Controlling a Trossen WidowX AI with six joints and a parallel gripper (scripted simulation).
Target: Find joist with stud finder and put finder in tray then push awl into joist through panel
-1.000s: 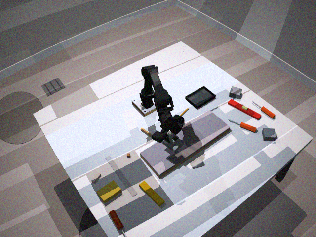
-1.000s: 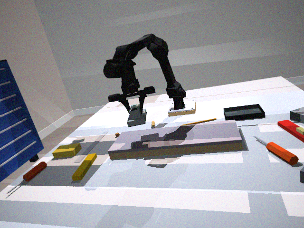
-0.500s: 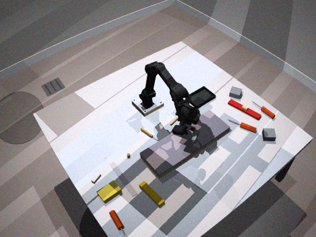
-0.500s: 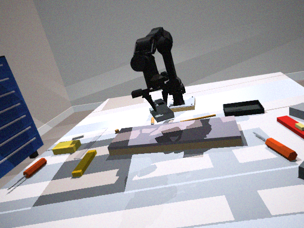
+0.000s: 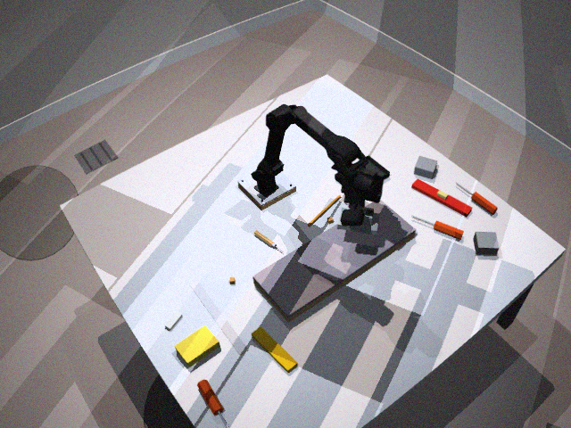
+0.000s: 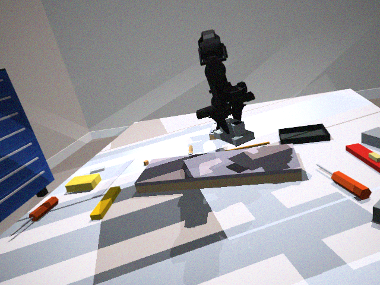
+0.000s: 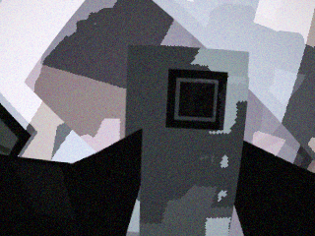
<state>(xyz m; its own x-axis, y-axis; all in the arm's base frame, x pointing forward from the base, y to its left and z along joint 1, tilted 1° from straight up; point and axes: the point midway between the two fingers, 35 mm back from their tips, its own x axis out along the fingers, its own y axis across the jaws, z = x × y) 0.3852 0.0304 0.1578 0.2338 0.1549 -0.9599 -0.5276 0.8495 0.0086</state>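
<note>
My gripper tip is 26 cm to the right of the black tray, 20 cm past it and 13 cm above it. The rest, counted from my gripper tip: awl 21 cm behind, 18 cm to the right, 14 cm below; stud finder 2 cm above, 1 cm ahead; pencil 19 cm behind, 14 cm below, 4 cm to the left.
</note>
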